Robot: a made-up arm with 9 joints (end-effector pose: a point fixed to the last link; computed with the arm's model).
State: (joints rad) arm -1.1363 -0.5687 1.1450 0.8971 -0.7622 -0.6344 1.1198 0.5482 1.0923
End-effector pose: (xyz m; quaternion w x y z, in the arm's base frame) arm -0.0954 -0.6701 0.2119 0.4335 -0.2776 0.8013 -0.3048
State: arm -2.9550 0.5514 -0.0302 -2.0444 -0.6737 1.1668 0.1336 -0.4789 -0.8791
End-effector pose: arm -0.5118 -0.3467 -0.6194 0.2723 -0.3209 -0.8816 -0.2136
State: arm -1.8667 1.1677 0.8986 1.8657 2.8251 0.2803 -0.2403 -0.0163 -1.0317
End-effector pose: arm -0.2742 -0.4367 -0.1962 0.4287 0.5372 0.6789 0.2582
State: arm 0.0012 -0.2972 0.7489 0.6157 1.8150 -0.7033 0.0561 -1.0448 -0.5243
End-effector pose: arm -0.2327 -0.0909 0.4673 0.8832 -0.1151 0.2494 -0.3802
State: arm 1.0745 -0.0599 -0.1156 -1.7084 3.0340 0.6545 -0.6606 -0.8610 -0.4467
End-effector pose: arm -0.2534 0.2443 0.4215 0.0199 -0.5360 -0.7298 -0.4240
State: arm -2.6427 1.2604 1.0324 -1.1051 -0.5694 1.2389 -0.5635 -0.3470 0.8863
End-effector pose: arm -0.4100 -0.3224 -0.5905 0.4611 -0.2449 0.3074 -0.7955
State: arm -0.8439 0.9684 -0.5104 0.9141 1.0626 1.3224 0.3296 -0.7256 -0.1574
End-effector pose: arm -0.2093 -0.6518 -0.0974 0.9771 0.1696 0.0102 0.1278
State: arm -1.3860 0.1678 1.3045 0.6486 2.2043 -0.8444 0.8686 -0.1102 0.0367
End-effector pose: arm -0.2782 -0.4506 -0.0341 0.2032 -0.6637 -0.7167 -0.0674
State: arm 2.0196 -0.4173 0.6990 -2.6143 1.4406 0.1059 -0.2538 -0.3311 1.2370
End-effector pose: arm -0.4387 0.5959 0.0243 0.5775 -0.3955 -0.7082 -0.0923
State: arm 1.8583 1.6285 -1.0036 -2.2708 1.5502 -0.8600 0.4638 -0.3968 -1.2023
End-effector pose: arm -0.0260 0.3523 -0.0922 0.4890 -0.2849 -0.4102 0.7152
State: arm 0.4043 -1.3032 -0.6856 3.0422 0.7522 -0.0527 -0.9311 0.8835 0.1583
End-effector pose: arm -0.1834 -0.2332 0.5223 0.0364 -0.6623 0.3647 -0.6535
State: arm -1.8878 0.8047 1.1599 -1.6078 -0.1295 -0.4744 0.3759 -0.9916 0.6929
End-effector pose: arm -0.3377 -0.5412 -0.2941 0.4850 0.1682 0.0002 -0.8582
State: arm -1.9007 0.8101 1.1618 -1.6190 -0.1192 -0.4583 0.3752 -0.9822 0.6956
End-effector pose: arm -0.3411 -0.5392 -0.3014 0.4874 0.1605 0.0121 -0.8582
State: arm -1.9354 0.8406 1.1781 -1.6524 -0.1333 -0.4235 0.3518 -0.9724 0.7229
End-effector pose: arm -0.3459 -0.5319 -0.3124 0.4961 0.1240 0.0562 -0.8575
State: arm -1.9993 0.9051 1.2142 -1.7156 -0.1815 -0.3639 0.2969 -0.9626 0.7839
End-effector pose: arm -0.3501 -0.5179 -0.3270 0.5097 0.0482 0.1433 -0.8469
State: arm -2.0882 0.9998 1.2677 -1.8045 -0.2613 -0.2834 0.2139 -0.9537 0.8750
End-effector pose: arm -0.3487 -0.4987 -0.3443 0.5200 -0.0621 0.2613 -0.8109
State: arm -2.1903 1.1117 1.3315 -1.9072 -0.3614 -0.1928 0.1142 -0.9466 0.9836
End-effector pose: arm -0.3382 -0.4758 -0.3649 0.5194 -0.1894 0.3798 -0.7417
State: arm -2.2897 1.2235 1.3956 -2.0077 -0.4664 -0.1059 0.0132 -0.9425 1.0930
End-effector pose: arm -0.3207 -0.4505 -0.3885 0.5090 -0.3107 0.4679 -0.6523
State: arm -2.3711 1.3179 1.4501 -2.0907 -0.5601 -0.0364 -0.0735 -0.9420 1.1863
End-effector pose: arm -0.3022 -0.4257 -0.4106 0.4960 -0.4060 0.5153 -0.5689
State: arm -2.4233 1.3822 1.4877 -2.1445 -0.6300 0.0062 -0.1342 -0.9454 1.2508
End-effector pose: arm -0.2882 -0.4063 -0.4260 0.4863 -0.4656 0.5330 -0.5125
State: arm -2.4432 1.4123 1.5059 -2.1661 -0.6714 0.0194 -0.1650 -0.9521 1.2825
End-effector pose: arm -0.2807 -0.3966 -0.4320 0.4809 -0.4911 0.5366 -0.4895
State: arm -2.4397 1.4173 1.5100 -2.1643 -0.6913 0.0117 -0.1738 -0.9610 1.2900
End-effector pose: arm -0.2780 -0.3950 -0.4307 0.4783 -0.4940 0.5353 -0.4906
